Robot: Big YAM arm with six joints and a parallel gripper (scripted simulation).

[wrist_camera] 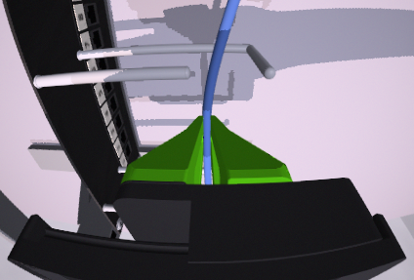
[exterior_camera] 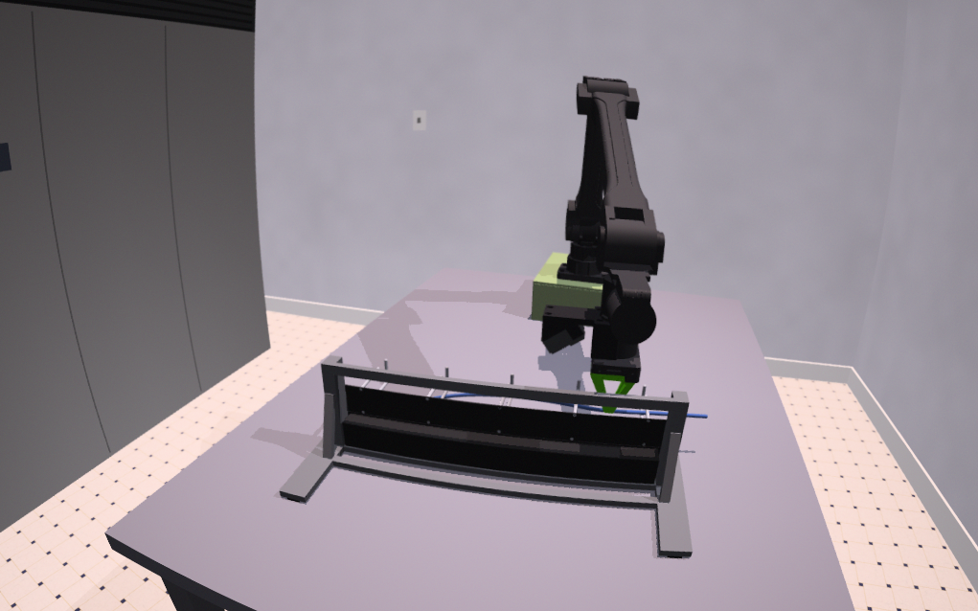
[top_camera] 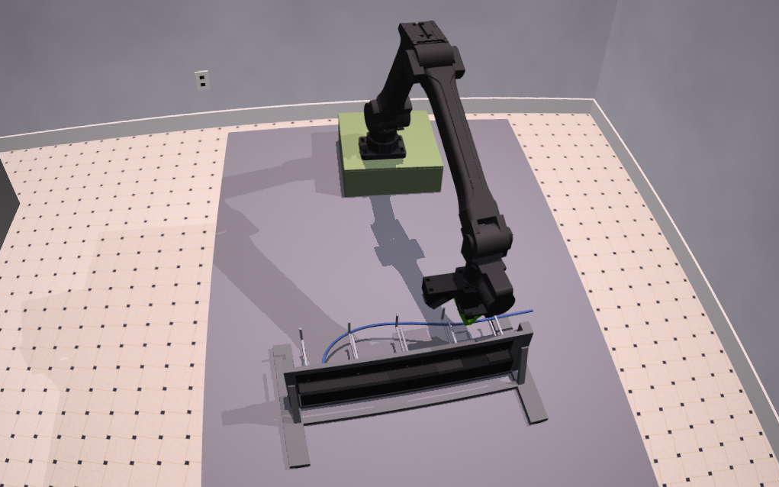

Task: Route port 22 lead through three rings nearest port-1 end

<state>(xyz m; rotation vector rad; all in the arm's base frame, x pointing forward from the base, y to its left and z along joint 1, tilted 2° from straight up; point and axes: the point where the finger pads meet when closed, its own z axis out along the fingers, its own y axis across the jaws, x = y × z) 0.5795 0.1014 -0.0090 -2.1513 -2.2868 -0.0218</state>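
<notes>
The rack lies 14 cm to the right of my hand and 10 cm ahead of it.
</notes>
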